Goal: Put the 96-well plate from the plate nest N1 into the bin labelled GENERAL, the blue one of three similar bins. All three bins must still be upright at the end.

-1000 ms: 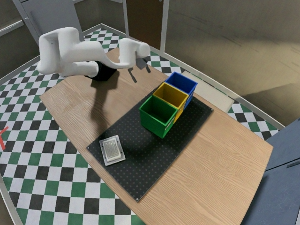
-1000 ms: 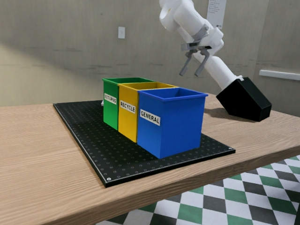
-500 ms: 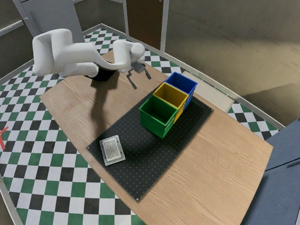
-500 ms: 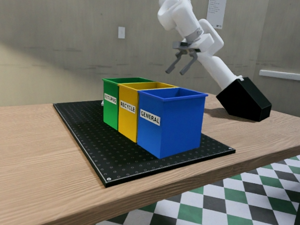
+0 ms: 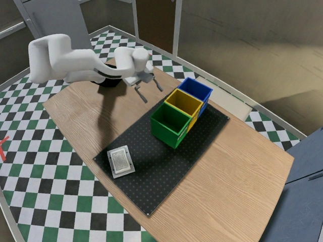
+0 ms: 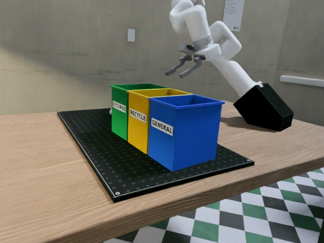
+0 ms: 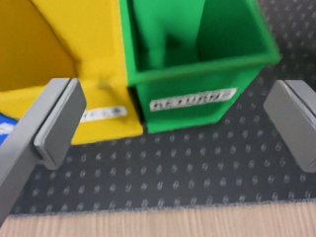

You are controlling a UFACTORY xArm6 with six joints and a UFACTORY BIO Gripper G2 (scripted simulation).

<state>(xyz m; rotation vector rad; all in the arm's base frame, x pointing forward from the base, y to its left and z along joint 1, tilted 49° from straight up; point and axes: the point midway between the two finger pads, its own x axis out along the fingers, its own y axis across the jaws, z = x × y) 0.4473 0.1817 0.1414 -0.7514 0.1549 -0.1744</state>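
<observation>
My hand is 50 mm short of the white 96-well plate, 340 mm to the left of it and 210 mm above it. Round my hand: green returns bin 150 mm ahead, 30 mm to the right, 140 mm below; then blue general bin 130 mm ahead, 230 mm to the left, 140 mm below; then yellow recycle bin 140 mm ahead, 100 mm to the left, 140 mm below.
</observation>
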